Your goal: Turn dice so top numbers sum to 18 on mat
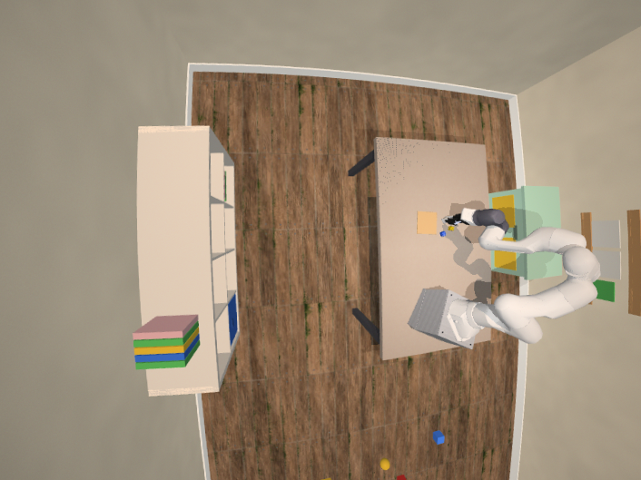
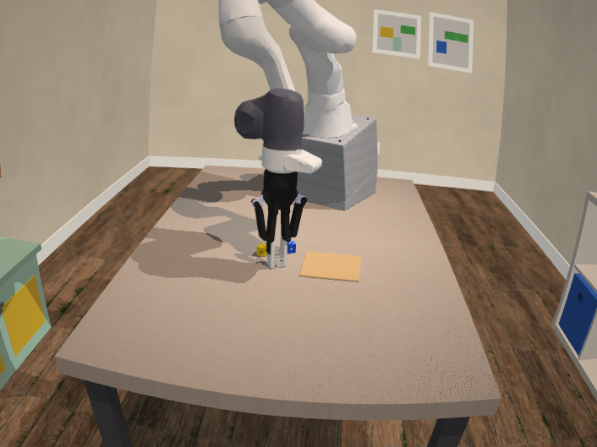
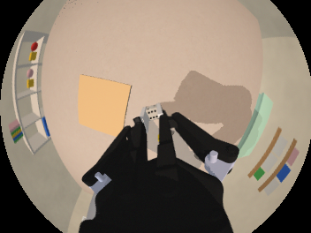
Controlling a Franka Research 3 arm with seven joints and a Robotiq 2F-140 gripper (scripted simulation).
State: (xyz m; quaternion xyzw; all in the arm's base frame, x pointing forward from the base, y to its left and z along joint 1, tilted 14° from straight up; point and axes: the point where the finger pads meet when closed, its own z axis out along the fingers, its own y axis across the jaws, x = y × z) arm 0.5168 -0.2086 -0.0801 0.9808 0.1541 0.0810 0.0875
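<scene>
The mat lies 10 mm ahead of my hand, 130 mm to the left of it and 30 mm below it. Also, from my hand: blue die: 80 mm behind, 40 mm to the left, 20 mm below; white die: 20 mm below; yellow die: 70 mm behind, 30 mm to the right, 20 mm below.
</scene>
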